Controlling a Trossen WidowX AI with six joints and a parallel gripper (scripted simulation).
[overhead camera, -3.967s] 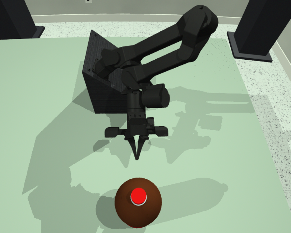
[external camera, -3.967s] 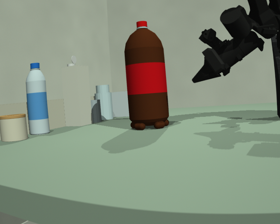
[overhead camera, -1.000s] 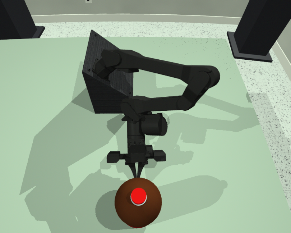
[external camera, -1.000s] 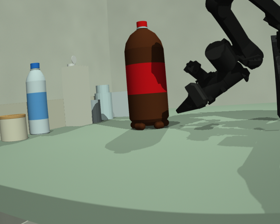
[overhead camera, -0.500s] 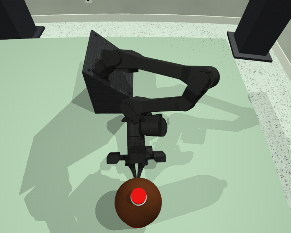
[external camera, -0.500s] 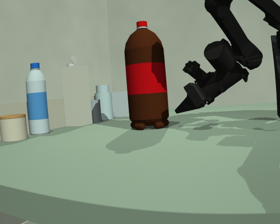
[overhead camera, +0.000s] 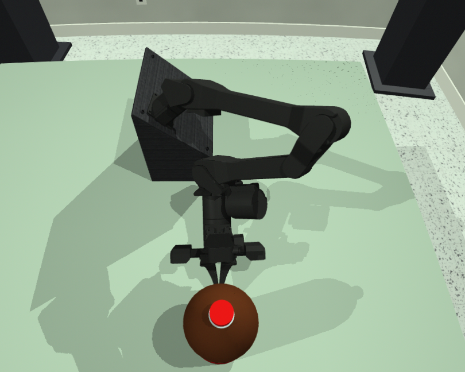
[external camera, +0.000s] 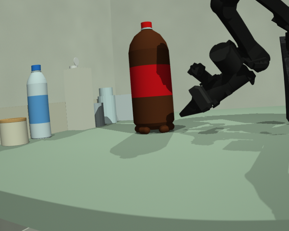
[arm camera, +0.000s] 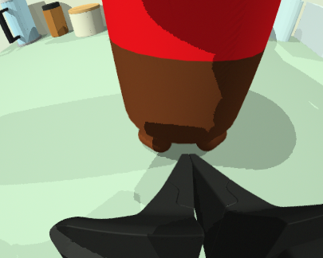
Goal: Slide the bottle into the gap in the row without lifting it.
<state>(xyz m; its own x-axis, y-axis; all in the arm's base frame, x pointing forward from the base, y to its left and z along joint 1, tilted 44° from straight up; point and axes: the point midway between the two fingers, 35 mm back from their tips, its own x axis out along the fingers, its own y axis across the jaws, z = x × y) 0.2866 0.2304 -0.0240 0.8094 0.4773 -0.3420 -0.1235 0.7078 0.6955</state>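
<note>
Now: hand 11 cm short of the brown cola bottle, 9 cm below it and 1 cm to the right of it. Round my hand: cream canister 39 cm ahead, 27 cm to the left, 2 cm below; then grey cup 44 cm ahead, 14 cm to the right, 4 cm below; then blue-labelled water bottle 41 cm ahead, 16 cm to the left, 5 cm above.
</note>
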